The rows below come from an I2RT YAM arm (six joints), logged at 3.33 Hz.
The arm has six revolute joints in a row. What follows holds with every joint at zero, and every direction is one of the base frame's. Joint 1 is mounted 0.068 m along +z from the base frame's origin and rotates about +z. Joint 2 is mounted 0.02 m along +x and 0.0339 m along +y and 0.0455 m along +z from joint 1 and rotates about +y. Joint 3 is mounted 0.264 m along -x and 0.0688 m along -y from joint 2 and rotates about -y. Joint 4 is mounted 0.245 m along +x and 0.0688 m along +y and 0.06 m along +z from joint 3 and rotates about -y. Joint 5 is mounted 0.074 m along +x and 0.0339 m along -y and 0.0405 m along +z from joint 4 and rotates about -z. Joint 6 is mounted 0.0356 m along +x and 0.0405 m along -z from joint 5 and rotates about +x. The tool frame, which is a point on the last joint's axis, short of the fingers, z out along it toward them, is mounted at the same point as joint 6; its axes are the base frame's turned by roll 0, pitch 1.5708 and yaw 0 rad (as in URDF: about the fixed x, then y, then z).
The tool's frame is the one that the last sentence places.
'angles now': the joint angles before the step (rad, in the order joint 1, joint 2, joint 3, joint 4, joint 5, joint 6). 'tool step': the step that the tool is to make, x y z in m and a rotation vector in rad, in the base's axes. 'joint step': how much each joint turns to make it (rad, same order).
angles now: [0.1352, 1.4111, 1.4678, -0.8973, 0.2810, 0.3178]
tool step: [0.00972, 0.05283, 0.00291, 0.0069, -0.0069, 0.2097]
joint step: [0.1605, 0.0675, 0.0662, 0.0184, -0.0370, -0.0340]
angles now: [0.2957, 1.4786, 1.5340, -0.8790, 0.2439, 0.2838]
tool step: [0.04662, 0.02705, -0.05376, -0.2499, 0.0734, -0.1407]
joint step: [0.0602, 0.2226, 0.0397, 0.0215, 0.2915, 0.0276]
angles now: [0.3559, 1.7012, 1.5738, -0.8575, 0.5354, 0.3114]
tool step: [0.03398, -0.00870, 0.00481, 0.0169, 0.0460, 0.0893]
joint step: [-0.0597, 0.1132, 0.1565, -0.0261, -0.1091, -0.1197]
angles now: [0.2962, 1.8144, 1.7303, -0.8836, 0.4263, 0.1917]
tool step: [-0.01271, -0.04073, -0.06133, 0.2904, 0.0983, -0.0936]
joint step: [-0.1198, -0.0700, -0.3035, 0.1627, -0.2715, 0.1486]
